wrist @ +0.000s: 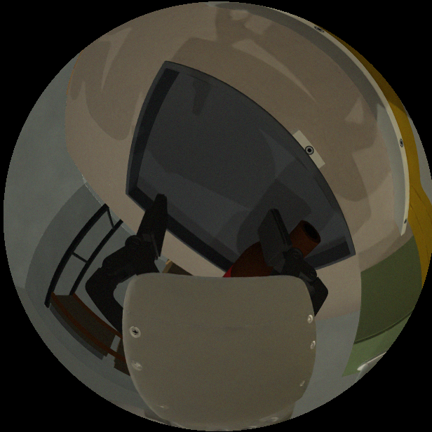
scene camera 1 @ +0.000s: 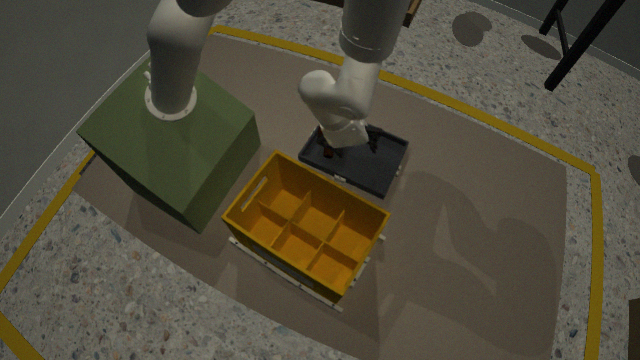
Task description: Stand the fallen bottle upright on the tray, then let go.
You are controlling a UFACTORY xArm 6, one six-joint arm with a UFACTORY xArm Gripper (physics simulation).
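Note:
The bottle, brown with a bit of red label, lies over at the tray's end near the green block. Its neck opening faces up and right in the wrist view; much of its body is hidden by the hand and a finger. The dark grey tray has a low rim. My gripper is open and empty, low over the tray. In the wrist view its right finger crosses in front of the bottle's shoulder, with the neck outside that finger. Whether they touch, I cannot tell.
A yellow crate with compartments stands close beside the tray. The green block under the arm's base stands to the left in the scene view. A black-legged stand is at the upper right, beyond the yellow floor line.

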